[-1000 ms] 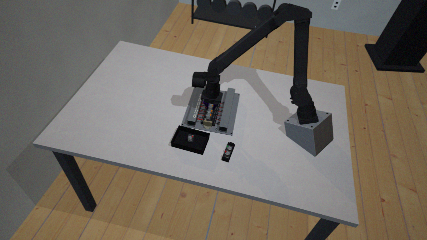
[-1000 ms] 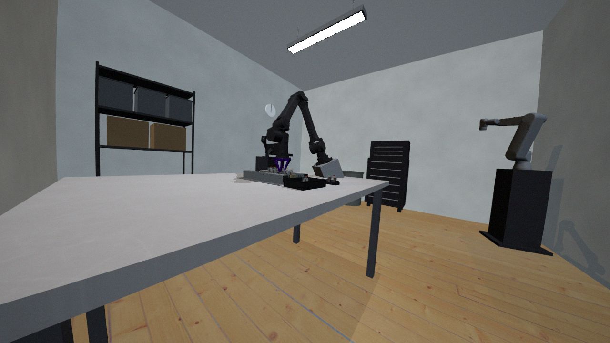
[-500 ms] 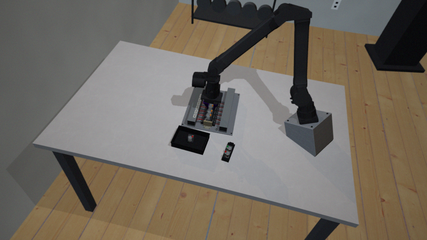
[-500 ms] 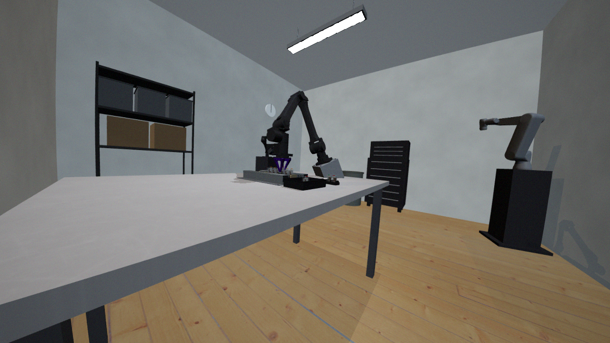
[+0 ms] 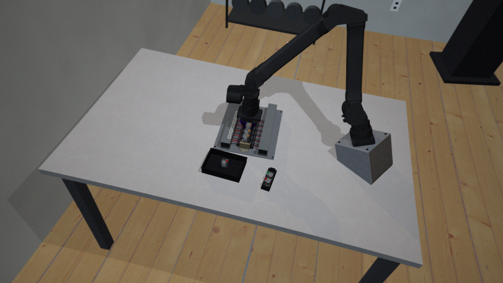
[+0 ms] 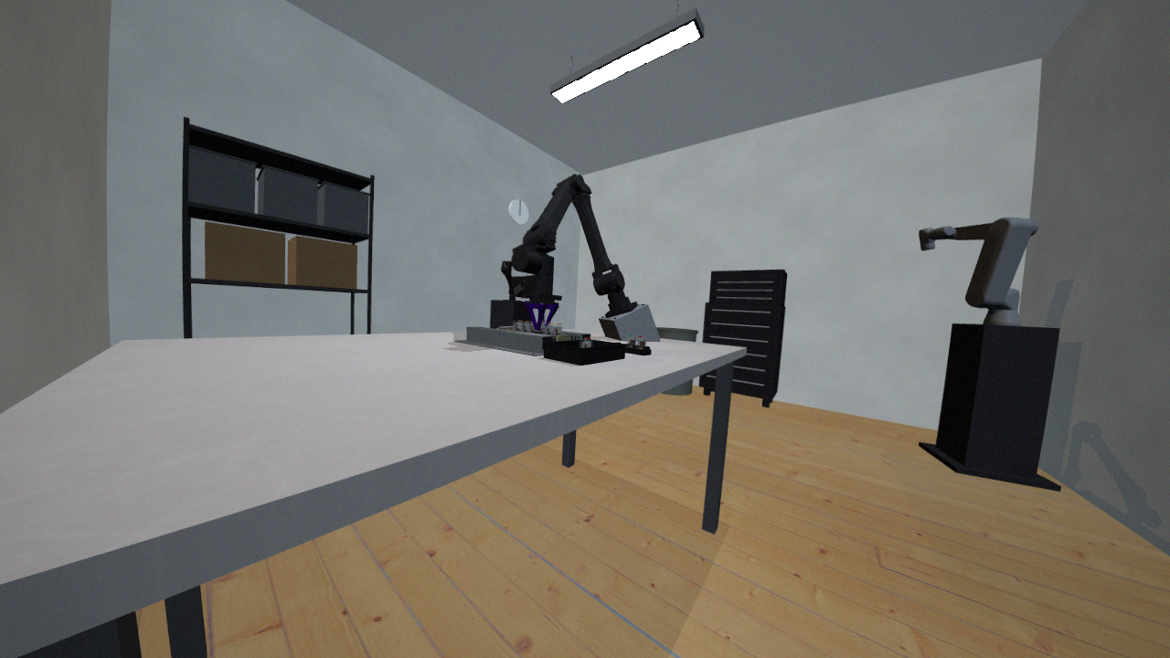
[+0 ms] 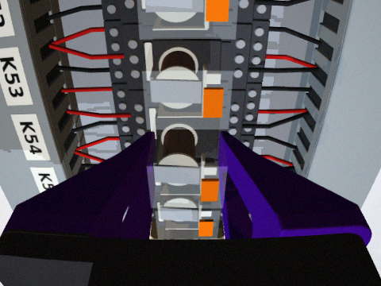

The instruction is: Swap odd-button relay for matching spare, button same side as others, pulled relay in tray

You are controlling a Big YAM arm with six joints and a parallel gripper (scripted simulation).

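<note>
Now: hand 5 cm to the left of the grey panel, 5 cm above it and 1 cm past it.
</note>
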